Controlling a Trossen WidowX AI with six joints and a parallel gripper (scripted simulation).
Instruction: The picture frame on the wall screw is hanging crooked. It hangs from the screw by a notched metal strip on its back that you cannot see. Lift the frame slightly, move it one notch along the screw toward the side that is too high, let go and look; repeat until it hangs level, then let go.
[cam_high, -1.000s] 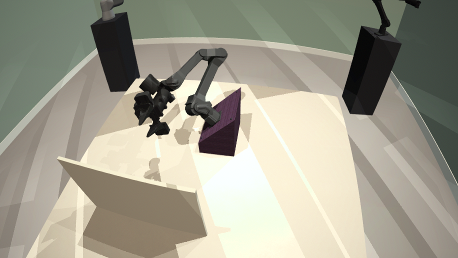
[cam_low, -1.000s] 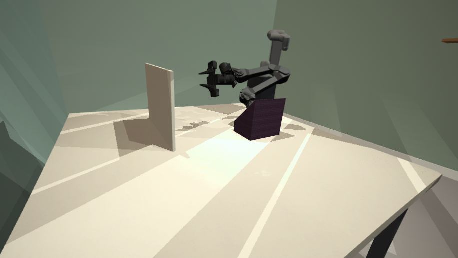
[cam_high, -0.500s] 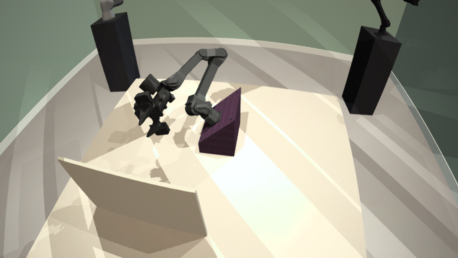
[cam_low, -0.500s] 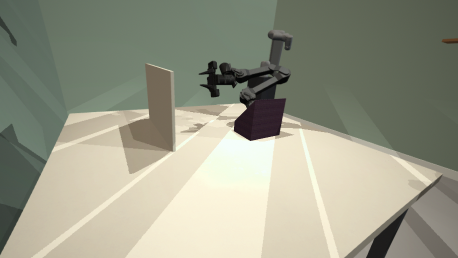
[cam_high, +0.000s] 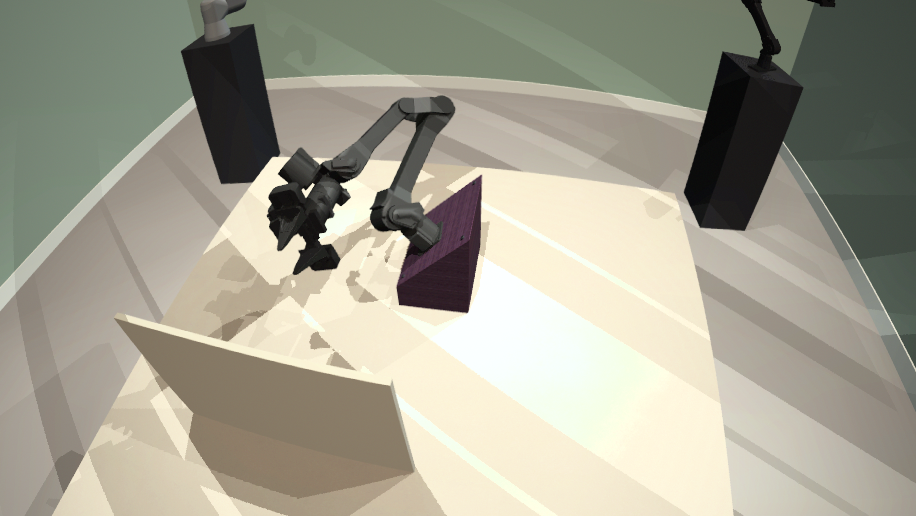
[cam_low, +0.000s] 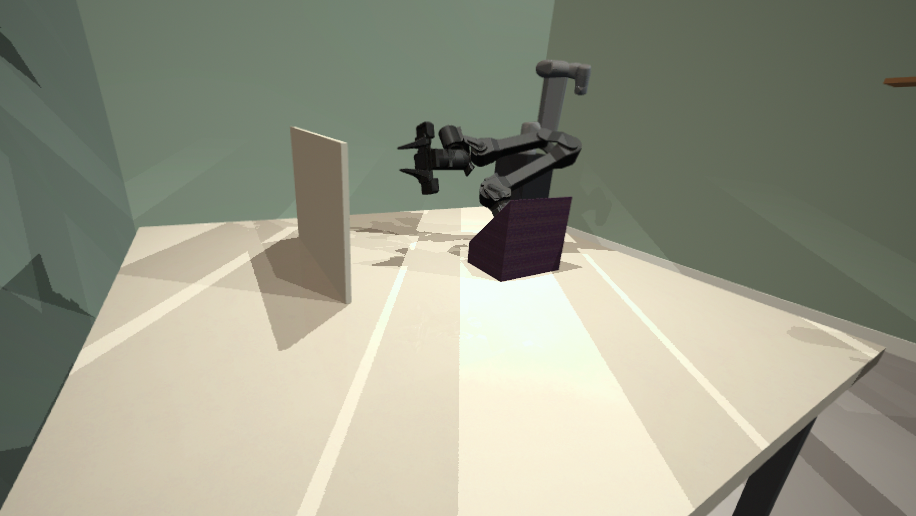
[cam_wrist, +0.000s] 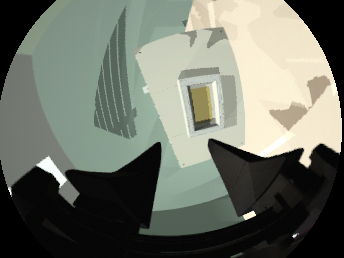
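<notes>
My gripper tip is 20 cm short of the picture frame, 9 cm above it and 1 cm to the left of it. From my gripper tip the other things lie so: wall panel: 21 cm ahead, 11 cm below, 2 cm to the right.
</notes>
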